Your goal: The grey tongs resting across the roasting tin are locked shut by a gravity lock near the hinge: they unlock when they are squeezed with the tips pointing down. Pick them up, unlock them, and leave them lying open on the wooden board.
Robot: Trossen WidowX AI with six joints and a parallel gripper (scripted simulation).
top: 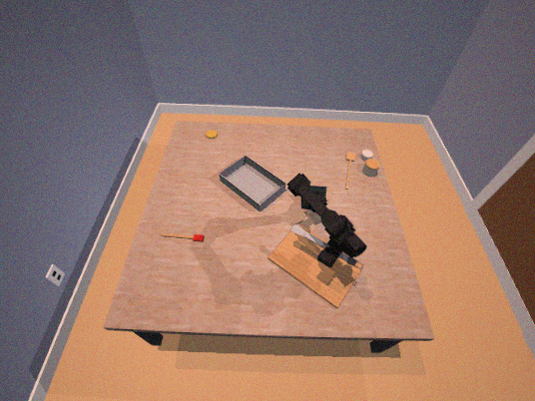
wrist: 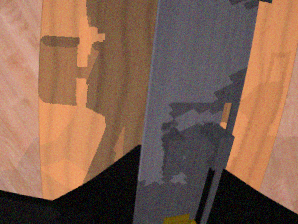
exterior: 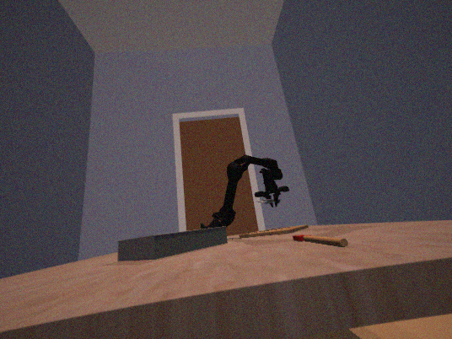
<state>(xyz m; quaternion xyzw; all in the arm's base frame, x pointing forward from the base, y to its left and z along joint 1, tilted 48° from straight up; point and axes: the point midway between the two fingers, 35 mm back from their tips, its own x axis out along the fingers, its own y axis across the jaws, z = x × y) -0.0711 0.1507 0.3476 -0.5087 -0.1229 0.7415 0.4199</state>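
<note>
Now: gripper tip 12 cm above the wooden board, 5 cm short of it and 2 cm to the left of it. Also, from my gripper tip: roasting tin: 43 cm to the right, 40 cm ahead, 10 cm below; red-headed spatula: 65 cm ahead, 12 cm below, 7 cm to the right; yellow lock piece: 4 cm above, 1 cm ahead.
</note>
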